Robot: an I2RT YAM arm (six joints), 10 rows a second.
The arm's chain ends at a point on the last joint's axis. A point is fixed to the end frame.
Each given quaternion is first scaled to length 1.
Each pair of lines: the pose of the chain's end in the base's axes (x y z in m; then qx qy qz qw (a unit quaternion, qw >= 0)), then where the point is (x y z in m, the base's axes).
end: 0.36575 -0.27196 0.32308 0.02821 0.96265 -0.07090 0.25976
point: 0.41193 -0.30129 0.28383
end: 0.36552 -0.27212 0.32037 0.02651 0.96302 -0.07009 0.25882
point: 0.41172 -0.30126 0.28100
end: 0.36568 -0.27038 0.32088 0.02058 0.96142 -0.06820 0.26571
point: 0.41278 -0.29890 0.28213
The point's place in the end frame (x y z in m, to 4 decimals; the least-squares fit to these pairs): -0.0206 -0.0200 0.0609
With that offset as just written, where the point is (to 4 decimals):
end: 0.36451 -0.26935 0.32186 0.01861 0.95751 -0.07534 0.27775
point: 0.4126 -0.2984 0.2847
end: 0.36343 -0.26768 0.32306 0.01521 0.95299 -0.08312 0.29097
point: 0.4126 -0.2972 0.2878
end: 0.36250 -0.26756 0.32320 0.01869 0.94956 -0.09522 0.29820
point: 0.4118 -0.2984 0.2894
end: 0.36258 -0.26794 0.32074 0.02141 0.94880 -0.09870 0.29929
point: 0.4118 -0.2993 0.2872
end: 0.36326 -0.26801 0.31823 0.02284 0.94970 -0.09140 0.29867
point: 0.4125 -0.2988 0.2842
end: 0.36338 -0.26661 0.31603 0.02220 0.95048 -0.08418 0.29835
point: 0.4128 -0.2967 0.2815
